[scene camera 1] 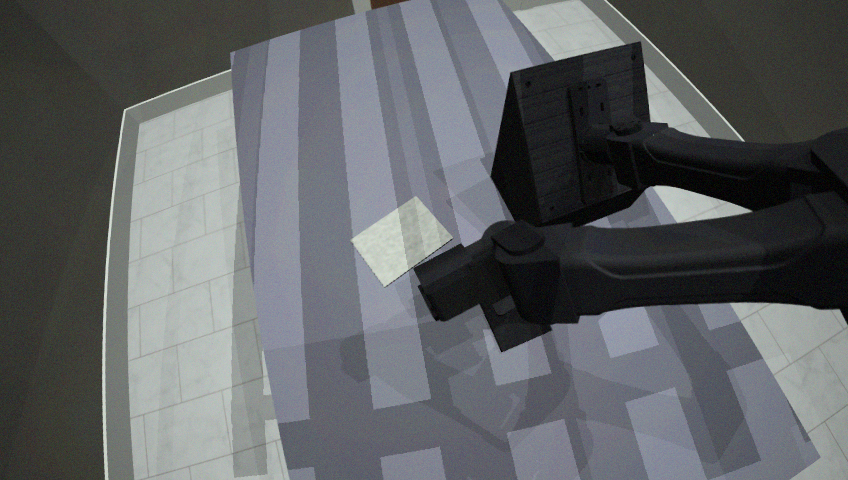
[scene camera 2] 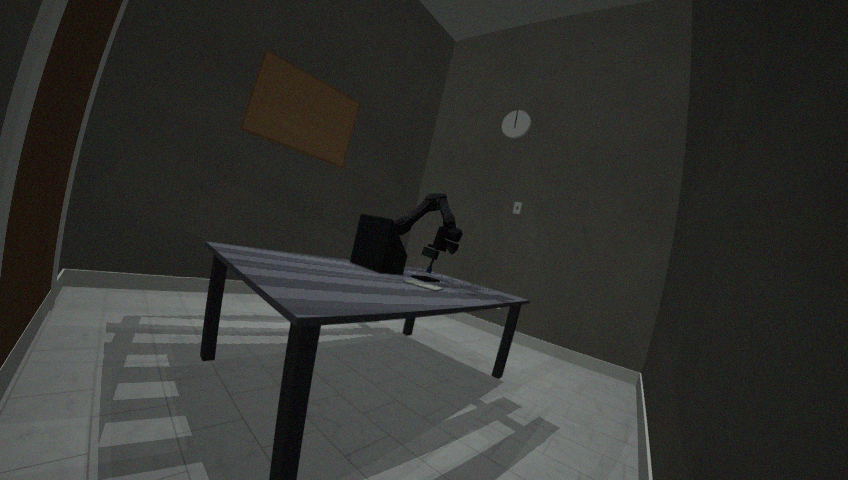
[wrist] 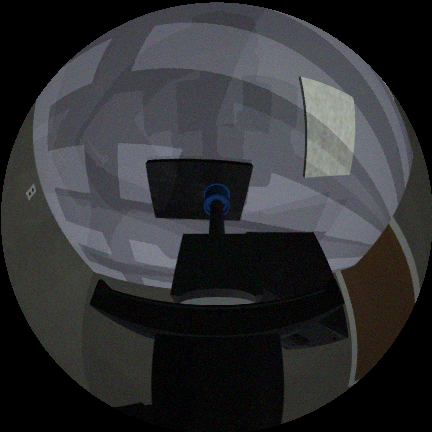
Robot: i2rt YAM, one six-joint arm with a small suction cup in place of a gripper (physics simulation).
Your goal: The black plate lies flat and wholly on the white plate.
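Seen in the pictures: hand, its tool point: (scene camera 2: 428, 272) (wrist: 216, 193); arm's base, origin of its link: (scene camera 1: 592, 143) (scene camera 2: 386, 237).
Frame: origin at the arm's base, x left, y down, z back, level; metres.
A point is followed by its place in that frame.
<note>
A flat black square plate (wrist: 177, 189) {x 0.196, y 0.166, z -0.204 m} (scene camera 2: 424, 278) {x 0.127, y 0.166, z -0.224 m} lies on the striped table. My suction cup (wrist: 216, 204) {x 0.147, y 0.130, z -0.225 m} (scene camera 2: 430, 260) {x 0.147, y 0.130, z -0.225 m} hangs a short way above its right half, with suction off and nothing held. The white square plate (scene camera 1: 401, 240) {x -0.020, y 0.171, z -0.345 m} (wrist: 328, 128) {x -0.007, y 0.171, z -0.343 m} (scene camera 2: 429, 286) {x -0.024, y 0.171, z -0.378 m} lies flat on the table beside the black plate, apart from it. In the overhead scene view the arm's wrist (scene camera 1: 474, 280) {x 0.187, y -0.128, z -0.301 m} hides the black plate and the cup.
The arm is mounted on a tall black block (scene camera 1: 564, 137) {x -0.015, y -0.016, z -0.051 m} (scene camera 2: 379, 243) {x -0.104, y 0.035, z -0.073 m} standing on the table (scene camera 1: 331, 149) {x -0.303, y 0.177, z -0.431 m} (scene camera 2: 307, 286) {x -0.670, y 0.177, z -0.424 m} behind the plates. The table's edge runs close to the white plate on the near side in the second scene view.
</note>
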